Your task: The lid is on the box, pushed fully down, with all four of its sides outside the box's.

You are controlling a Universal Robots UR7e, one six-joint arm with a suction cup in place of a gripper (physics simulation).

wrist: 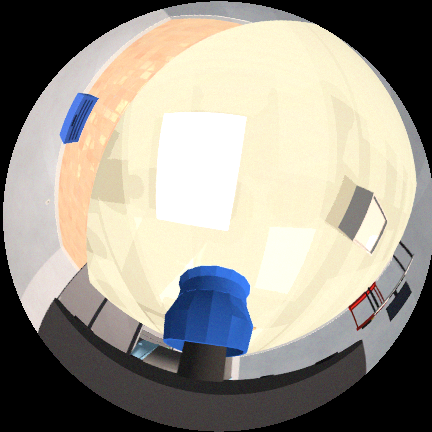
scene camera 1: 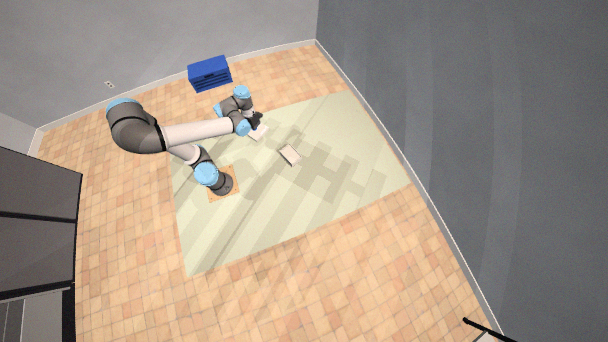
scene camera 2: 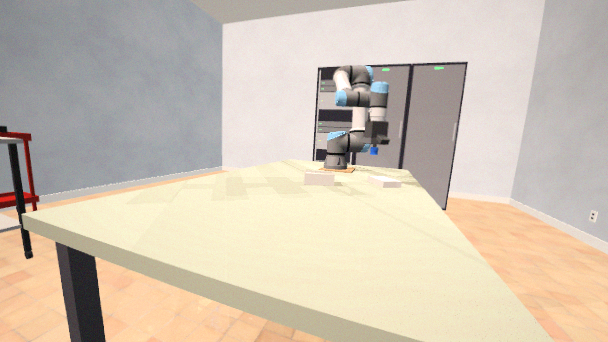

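Seen in the pictures: hand, tool point: (wrist: 213, 290) (scene camera 2: 373, 154); arm's base, link origin: (scene camera 1: 222, 184) (scene camera 2: 335, 168).
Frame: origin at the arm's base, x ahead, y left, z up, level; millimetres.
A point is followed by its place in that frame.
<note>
The lid (scene camera 1: 259, 133) @[z 18, x 292, y 310 mm] (scene camera 2: 385, 181) @[z 16, x 345, y 351 mm] (wrist: 201, 170) @[z 18, x 289, y 330 mm] is a low white rectangular piece lying flat on the table, apart from the box and near one table edge. The box (scene camera 1: 290, 155) @[z 31, x 467, y 83 mm] (scene camera 2: 319, 178) @[z 20, x 508, y 111 mm] (wrist: 356, 212) @[z 18, x 440, y 147 mm] is pale, taller and open at the top; it stands upright on the table. My gripper (scene camera 1: 255, 128) @[z 124, x 277, y 279 mm] (scene camera 2: 374, 151) (wrist: 215, 272), a blue suction cup, is open and holds nothing. In the second scene view it hangs above the lid, with a gap between them. In the first scene view the cup is small and partly hidden by the arm.
The pale table (scene camera 1: 350, 125) @[z -8, x 965, y 254 mm] (scene camera 2: 300, 240) @[z -8, x 990, y 284 mm] (wrist: 290, 75) @[z -8, x 485, y 371 mm] carries the arm's base on an orange plate (scene camera 1: 232, 188) @[z 1, x 65, y -42 mm]. A blue cabinet (scene camera 1: 210, 74) (wrist: 79, 118) stands on the floor beyond the table edge. Dark server cabinets (scene camera 2: 435, 125) stand behind the arm.
</note>
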